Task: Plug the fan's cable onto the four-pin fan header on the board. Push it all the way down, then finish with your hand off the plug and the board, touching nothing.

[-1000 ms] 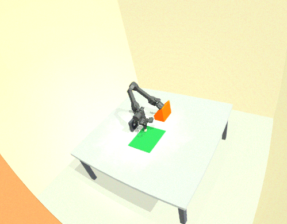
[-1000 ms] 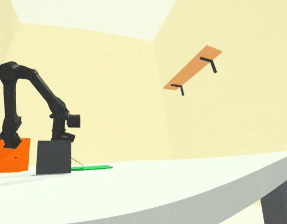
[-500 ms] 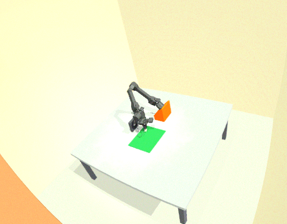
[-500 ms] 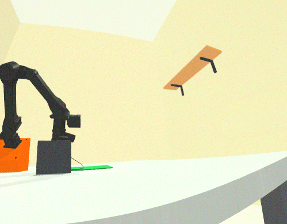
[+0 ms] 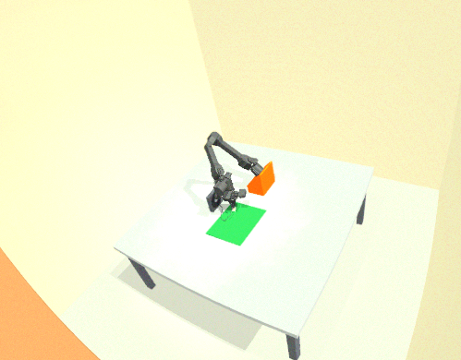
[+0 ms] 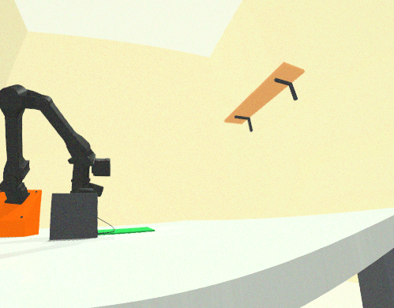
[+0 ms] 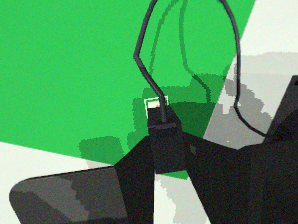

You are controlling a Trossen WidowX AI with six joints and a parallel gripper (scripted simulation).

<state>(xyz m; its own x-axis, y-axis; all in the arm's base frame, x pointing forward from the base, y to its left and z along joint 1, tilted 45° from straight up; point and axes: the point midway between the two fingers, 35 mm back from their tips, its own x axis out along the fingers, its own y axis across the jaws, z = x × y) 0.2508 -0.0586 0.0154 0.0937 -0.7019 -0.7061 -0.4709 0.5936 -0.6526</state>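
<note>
Now: gripper tip 1 cm short of the dark fan plug and 1 cm below it. Round my gripper tip: green board (9 cm ahead, 8 cm to the left, 5 cm below); then white four-pin header (1 cm ahead, 4 cm below); then dark square fan (3 cm ahead, 12 cm to the right, 2 cm above).
</note>
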